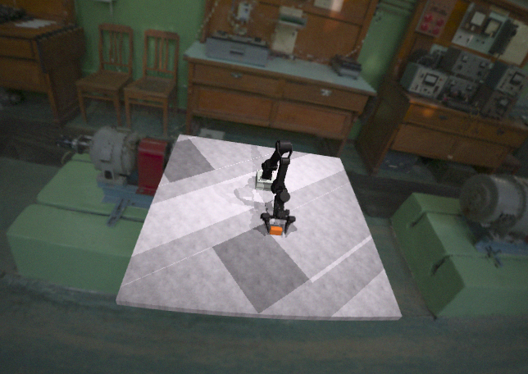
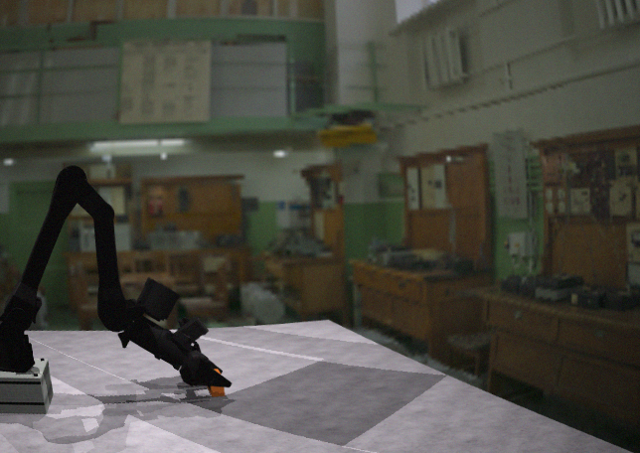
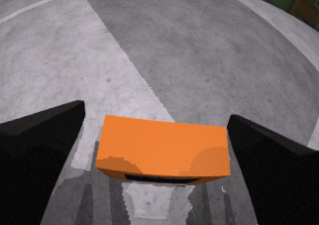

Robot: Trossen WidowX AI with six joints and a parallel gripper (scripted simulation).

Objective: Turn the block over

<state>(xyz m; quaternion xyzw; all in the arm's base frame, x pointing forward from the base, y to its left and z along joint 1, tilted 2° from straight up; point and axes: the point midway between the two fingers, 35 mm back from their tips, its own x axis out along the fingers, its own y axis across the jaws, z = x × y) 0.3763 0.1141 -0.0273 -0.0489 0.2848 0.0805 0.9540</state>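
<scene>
My gripper tip is now 3 cm past the orange block, 1 cm to the left of it and 1 cm above it.
</scene>
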